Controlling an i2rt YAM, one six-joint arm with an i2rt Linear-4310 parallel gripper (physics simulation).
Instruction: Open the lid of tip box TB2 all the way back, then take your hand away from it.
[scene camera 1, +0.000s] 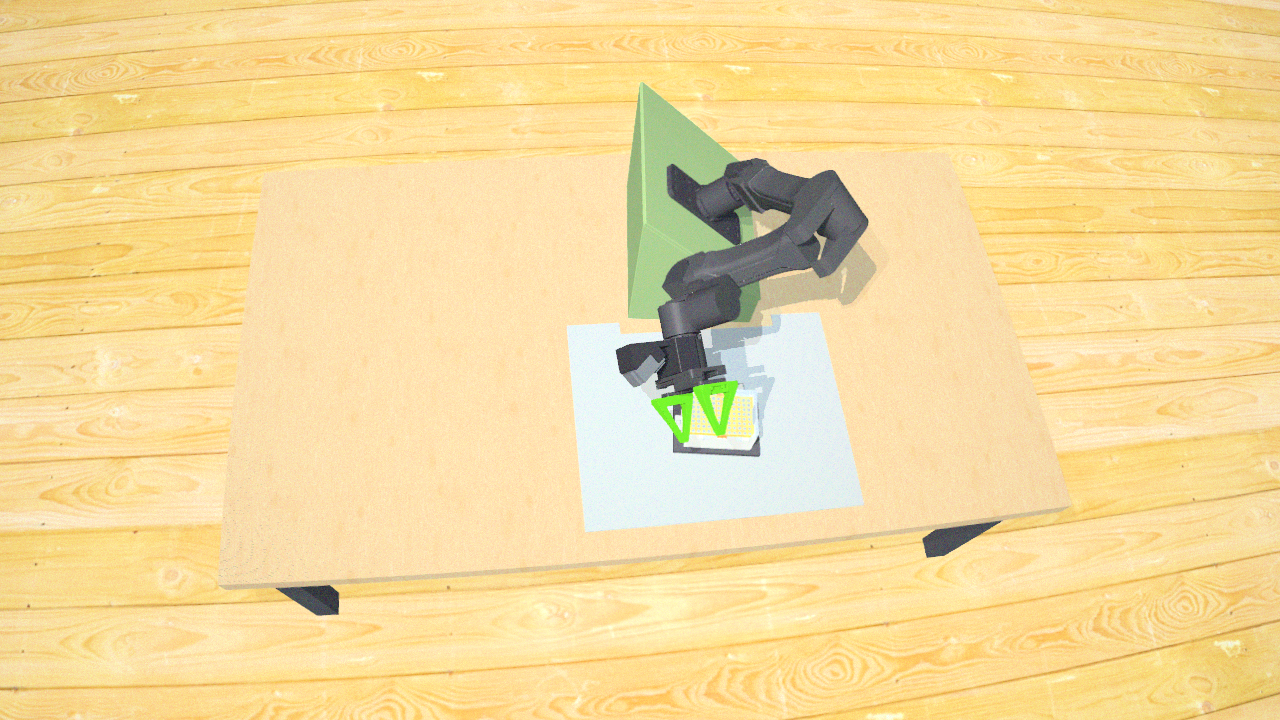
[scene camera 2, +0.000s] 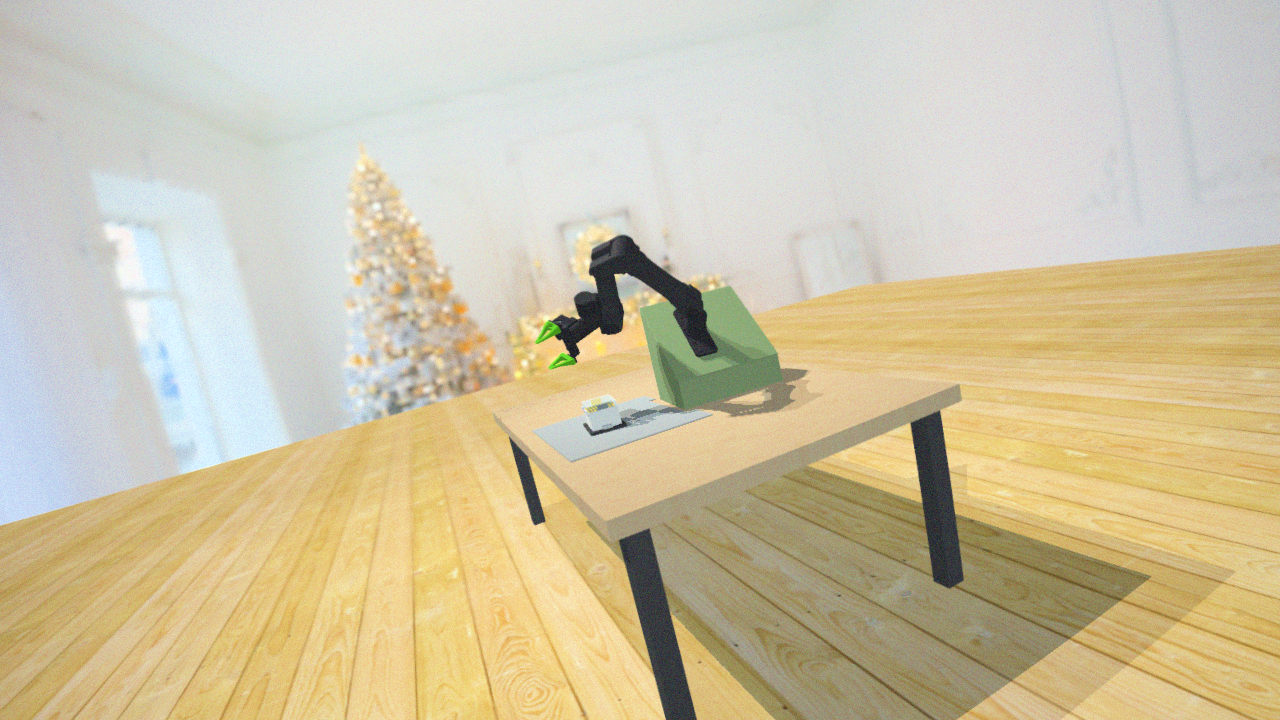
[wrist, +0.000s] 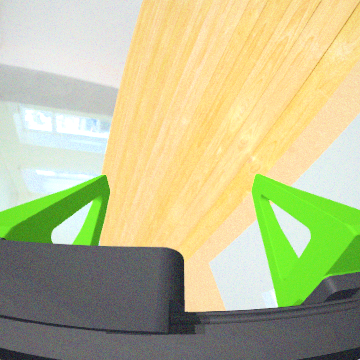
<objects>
gripper: scene camera 1; scene camera 2; wrist 180, 182
same spot on gripper: (scene camera 2: 570, 359) = (scene camera 1: 689, 399)
</objects>
